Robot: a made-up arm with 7 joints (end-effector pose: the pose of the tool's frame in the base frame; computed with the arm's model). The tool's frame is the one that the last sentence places.
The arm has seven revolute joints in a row. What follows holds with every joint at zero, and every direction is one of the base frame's.
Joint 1 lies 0.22 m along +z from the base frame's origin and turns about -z.
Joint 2 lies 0.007 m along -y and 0.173 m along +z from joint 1 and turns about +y.
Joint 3 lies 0.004 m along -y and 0.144 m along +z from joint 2 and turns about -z.
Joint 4 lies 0.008 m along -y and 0.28 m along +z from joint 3 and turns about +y.
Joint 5 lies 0.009 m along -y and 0.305 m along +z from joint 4 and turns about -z.
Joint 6 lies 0.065 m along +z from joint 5 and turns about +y.
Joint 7 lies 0.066 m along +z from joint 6 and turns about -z.
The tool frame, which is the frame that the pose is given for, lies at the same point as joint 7; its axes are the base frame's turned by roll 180, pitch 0 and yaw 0 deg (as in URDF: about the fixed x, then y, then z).
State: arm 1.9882 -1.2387 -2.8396 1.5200 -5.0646 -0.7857 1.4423
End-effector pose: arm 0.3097 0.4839 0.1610 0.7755 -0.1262 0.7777
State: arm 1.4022 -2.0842 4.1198 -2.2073 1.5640 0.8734 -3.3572
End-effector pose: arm -0.2911 0.2290 0.5153 1.3559 -2.7914 0.1896
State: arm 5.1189 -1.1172 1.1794 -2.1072 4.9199 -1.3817 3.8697
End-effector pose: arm -0.3463 -0.1574 0.3109 -0.2652 -0.2396 -0.0669
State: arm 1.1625 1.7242 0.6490 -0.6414 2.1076 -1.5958 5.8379
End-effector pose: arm 0.4242 -0.6342 0.4086 0.2973 -0.3988 -1.1230
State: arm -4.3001 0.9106 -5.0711 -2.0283 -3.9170 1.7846 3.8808
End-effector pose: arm 0.1952 -0.1705 0.6601 1.6534 -0.2937 0.8419
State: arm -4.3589 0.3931 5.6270 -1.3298 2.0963 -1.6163 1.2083
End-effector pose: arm -0.1560 0.1315 1.0104 -2.1334 -1.1365 1.0023
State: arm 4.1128 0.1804 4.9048 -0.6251 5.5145 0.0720 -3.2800
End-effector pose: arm 0.1561 0.2346 1.1660 -2.4448 -1.7588 0.8485
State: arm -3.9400 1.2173 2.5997 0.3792 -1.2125 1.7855 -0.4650
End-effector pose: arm -0.5533 -0.3860 0.7531 0.8134 0.8992 -0.4677
